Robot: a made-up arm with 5 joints.
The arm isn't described. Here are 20 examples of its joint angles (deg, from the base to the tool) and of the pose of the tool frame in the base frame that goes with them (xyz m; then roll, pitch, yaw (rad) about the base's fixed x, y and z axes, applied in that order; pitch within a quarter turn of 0, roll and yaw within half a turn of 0).
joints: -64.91 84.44 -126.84 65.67 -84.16
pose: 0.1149 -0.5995 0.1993 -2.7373 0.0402 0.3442
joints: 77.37 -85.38 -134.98 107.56 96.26
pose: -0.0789 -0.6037 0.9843 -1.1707 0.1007 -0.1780
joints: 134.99 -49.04 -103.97 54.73 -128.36
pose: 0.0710 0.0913 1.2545 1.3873 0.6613 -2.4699
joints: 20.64 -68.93 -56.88 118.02 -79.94
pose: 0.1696 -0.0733 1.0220 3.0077 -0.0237 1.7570
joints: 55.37 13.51 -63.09 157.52 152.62
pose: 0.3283 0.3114 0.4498 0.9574 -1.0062 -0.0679
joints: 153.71 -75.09 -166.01 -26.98 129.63
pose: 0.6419 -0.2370 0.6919 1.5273 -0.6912 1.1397
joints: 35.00 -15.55 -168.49 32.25 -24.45
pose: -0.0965 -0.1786 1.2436 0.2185 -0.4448 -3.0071
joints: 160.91 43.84 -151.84 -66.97 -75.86
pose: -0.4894 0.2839 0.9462 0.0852 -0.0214 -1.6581
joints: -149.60 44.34 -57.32 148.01 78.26
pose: -0.3294 -0.1144 0.2014 0.7743 0.1443 1.9554
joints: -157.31 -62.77 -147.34 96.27 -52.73
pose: 0.3705 0.2744 1.0626 1.0639 -0.5870 -0.8764
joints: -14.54 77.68 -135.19 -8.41 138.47
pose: 0.6433 -0.2803 0.4467 -2.1639 0.7525 -2.2563
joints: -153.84 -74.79 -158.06 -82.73 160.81
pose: 0.4682 0.3513 0.7536 2.8300 -0.7222 0.9100
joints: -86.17 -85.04 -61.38 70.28 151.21
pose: -0.1227 -0.0192 1.1651 -2.0442 1.0176 2.7974
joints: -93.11 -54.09 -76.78 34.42 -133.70
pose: -0.1642 -0.1658 1.1778 1.4157 0.7567 -0.1612
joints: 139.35 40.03 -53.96 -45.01 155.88
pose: -0.3084 0.3773 0.2879 -2.5454 0.8976 0.0053
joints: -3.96 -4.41 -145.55 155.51 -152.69
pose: 0.1866 -0.1561 1.1618 -3.0970 -0.0860 2.5939
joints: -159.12 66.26 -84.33 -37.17 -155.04
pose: -0.5529 -0.0733 0.1991 2.5953 0.8403 -0.3202
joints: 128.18 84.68 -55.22 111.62 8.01
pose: 0.0277 0.0523 0.0501 0.1121 0.6714 -0.7255
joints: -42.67 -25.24 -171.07 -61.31 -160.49
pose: -0.3618 0.1298 1.0953 -0.9893 -1.1698 0.2819
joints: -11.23 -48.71 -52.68 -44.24 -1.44
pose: 0.2734 -0.1506 0.9903 0.0172 -0.5997 2.9151
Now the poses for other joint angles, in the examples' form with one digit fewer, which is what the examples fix.
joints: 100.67 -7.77 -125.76 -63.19 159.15
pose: 0.054 0.182 1.173 0.107 -0.272 1.379
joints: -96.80 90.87 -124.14 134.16 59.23
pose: -0.140 -0.480 0.120 1.351 0.526 2.911
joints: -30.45 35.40 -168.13 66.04 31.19
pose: 0.331 -0.295 1.088 -2.265 -0.904 -1.523
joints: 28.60 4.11 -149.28 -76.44 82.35
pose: 0.139 -0.001 1.173 0.722 0.089 -1.172
